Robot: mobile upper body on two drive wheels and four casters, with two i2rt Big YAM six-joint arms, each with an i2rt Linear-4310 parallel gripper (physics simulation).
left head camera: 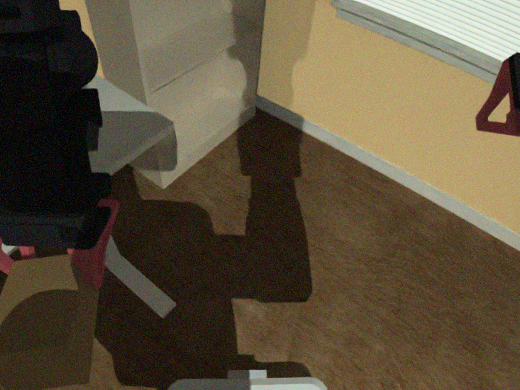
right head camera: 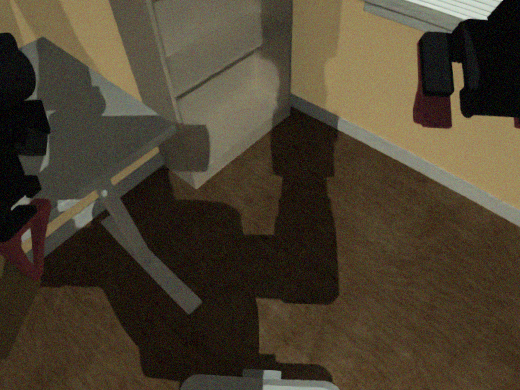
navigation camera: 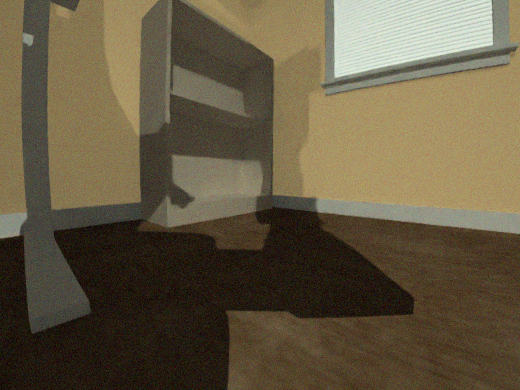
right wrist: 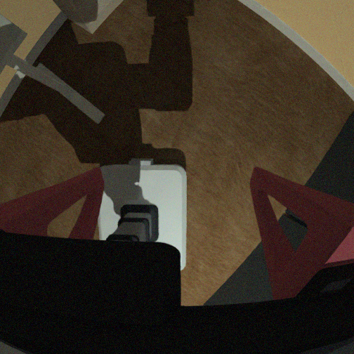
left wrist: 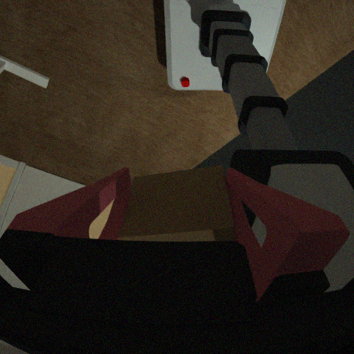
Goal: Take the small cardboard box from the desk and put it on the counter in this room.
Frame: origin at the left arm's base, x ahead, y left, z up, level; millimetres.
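Seen in the pictures: left gripper, fingertip midpoint: [left head camera: 66,285] [right head camera: 13,274]; right gripper, fingertip midpoint: [left head camera: 516,127] [right head camera: 466,118].
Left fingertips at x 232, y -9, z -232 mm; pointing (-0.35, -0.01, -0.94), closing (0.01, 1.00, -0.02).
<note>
Pixels of each thing's middle, then the offset from my left fingertips to it. "spot": a spot on its surface instead. Level surfaces: height alone.
- small cardboard box, body centre: [left head camera: 48,318] dx -41, dy -7, dz +29 mm
- grey table, surface height: dz -227 mm
- window, surface spot: [navigation camera: 410,35] spot: dx +1239, dy -1005, dz -182 mm
The small cardboard box [left head camera: 45,325] [right head camera: 12,310] [left wrist: 177,205] is brown and hangs at the lower left of the left head camera view. My left gripper [left head camera: 50,272] [left wrist: 177,175] is shut on it, with a red finger on each side. My right gripper [right head camera: 475,120] [right wrist: 176,175] is open and empty, at the right of the right head camera view. A grey table [left head camera: 130,125] [right head camera: 135,130], possibly the desk, stands at the left with a splayed leg [left head camera: 140,280] [right head camera: 155,265] [navigation camera: 37,150]. I cannot tell which thing is the counter.
A grey bookshelf [left head camera: 115,50] [right head camera: 200,145] [navigation camera: 155,75] stands in the corner behind the table. A window [navigation camera: 410,35] is in the yellow wall [navigation camera: 400,140] at the right. A dark surface [left wrist: 310,110] [right wrist: 340,150] shows at the right of both wrist views. My shadow lies across the floor.
</note>
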